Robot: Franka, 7 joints.
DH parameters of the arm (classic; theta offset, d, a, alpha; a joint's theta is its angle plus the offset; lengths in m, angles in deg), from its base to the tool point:
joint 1: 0 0.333 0 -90
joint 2: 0 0 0 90
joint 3: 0 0.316 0.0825 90
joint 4: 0 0 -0.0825 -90
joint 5: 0 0.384 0 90
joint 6: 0 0 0.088 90
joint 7: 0 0.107 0 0
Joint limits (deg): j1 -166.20..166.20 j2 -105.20..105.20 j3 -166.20..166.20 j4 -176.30..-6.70 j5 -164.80..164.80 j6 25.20..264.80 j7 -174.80..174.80
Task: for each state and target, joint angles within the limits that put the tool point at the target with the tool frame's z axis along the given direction. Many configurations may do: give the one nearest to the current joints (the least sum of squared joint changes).
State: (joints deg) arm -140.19 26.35 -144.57 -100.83 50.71 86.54 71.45
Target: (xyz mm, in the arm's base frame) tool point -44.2 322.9 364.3 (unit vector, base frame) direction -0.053 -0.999 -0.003
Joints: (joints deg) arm -130.71 -1.64 -135.56 -130.82 9.98 42.73 71.45
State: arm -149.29 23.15 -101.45 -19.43 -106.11 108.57 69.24
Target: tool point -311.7 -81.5 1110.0 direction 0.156 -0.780 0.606
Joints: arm -164.93 25.68 -126.51 -6.76 -131.61 120.32 69.24
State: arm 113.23 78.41 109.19 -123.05 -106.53 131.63 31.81
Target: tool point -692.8 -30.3 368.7 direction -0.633 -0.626 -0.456
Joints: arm 122.52 103.35 100.97 -97.54 -92.08 139.91 31.81
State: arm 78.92 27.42 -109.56 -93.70 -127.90 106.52 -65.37
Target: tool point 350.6 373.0 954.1 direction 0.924 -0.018 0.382
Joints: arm 118.66 -1.58 -68.32 -64.60 -98.59 133.87 -65.37
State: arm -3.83 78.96 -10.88 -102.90 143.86 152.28 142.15
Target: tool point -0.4 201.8 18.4 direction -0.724 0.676 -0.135
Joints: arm -36.11 105.07 30.81 -136.14 164.80 201.30 142.15
